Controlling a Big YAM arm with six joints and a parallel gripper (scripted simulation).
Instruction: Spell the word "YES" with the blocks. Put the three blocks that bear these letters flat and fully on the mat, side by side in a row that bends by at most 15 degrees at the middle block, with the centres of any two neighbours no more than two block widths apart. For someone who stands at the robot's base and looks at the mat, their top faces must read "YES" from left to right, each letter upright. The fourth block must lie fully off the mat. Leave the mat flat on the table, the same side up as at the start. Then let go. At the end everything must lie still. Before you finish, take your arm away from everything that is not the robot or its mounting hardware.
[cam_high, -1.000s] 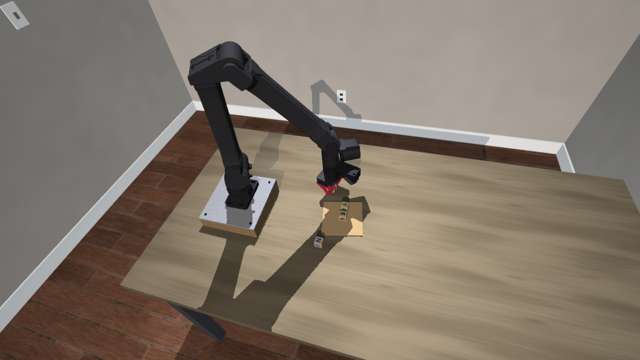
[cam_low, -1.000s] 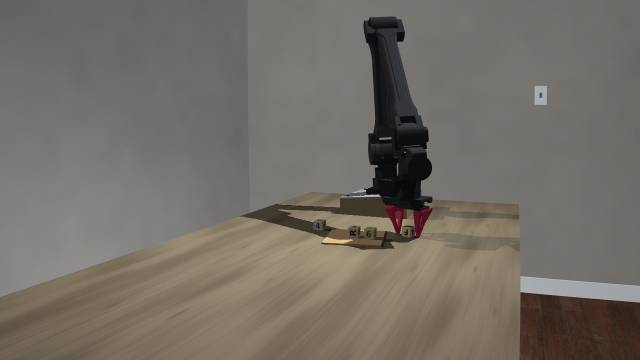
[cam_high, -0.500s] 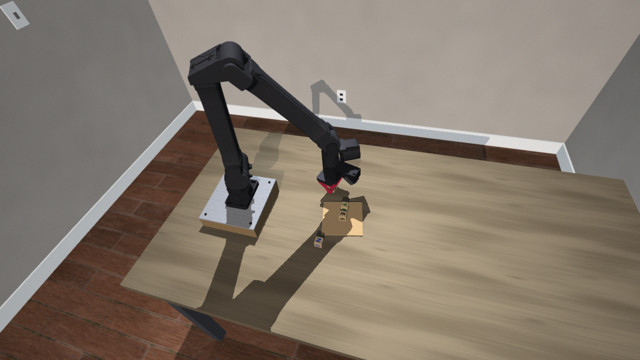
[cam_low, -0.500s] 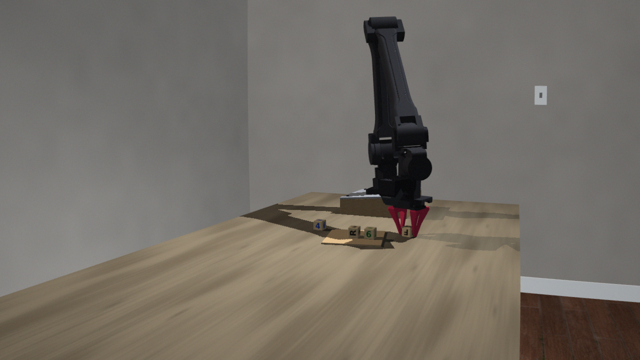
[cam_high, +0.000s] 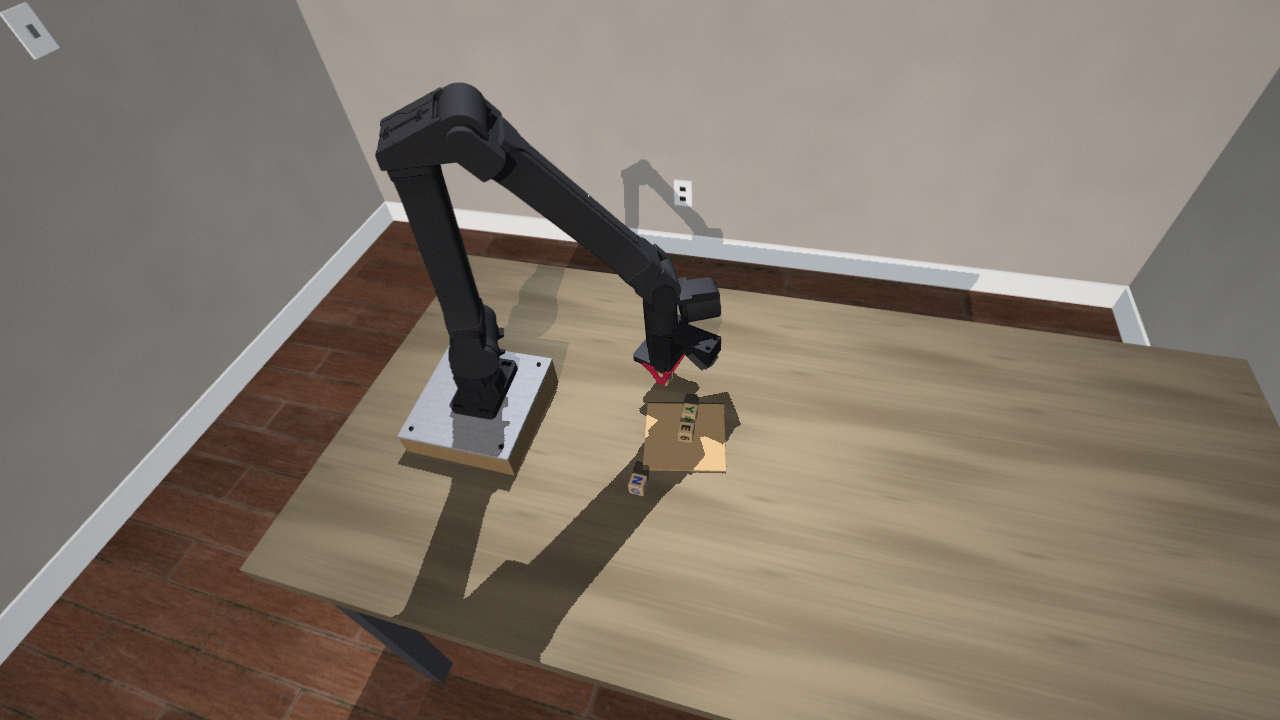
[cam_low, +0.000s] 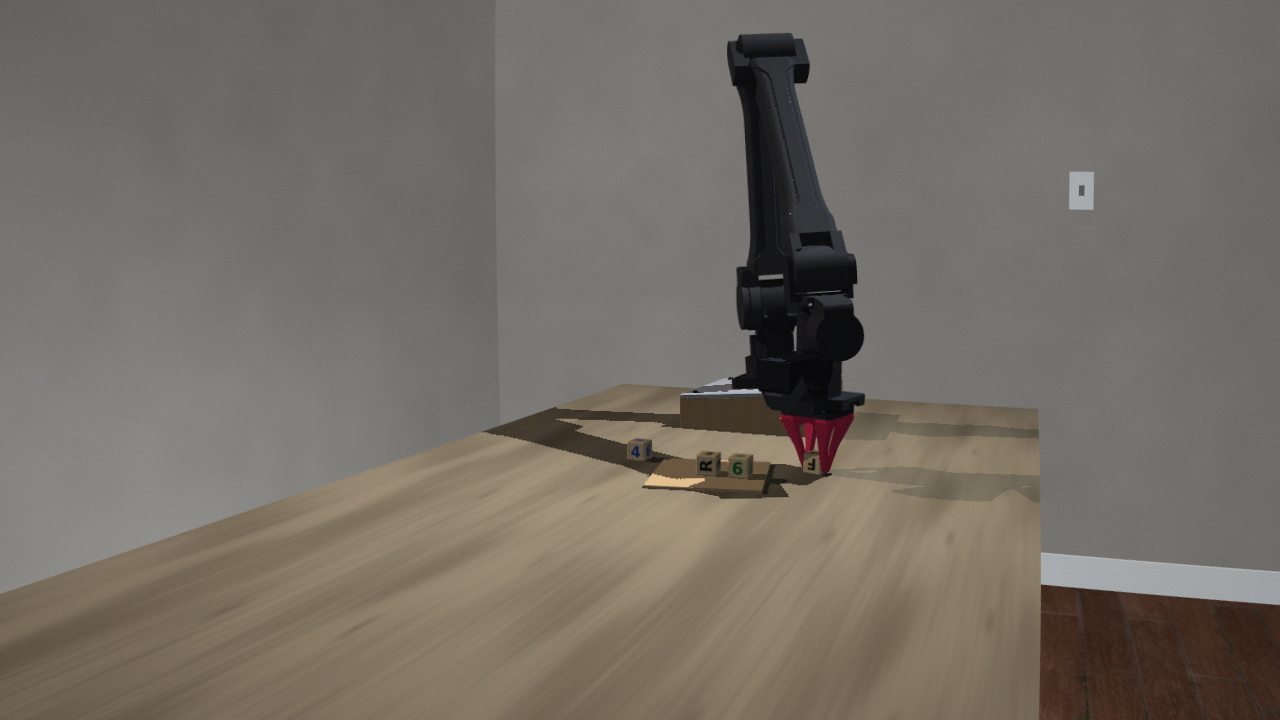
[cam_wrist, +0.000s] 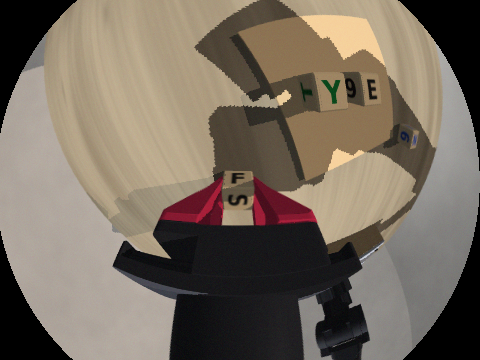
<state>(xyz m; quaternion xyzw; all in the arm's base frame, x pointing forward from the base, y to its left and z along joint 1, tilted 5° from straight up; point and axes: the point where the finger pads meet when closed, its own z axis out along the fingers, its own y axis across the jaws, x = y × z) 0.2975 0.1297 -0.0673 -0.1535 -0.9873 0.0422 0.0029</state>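
Now: the tan mat 6 cm ahead of my hand, 12 cm to the right of it and 1 cm below it.
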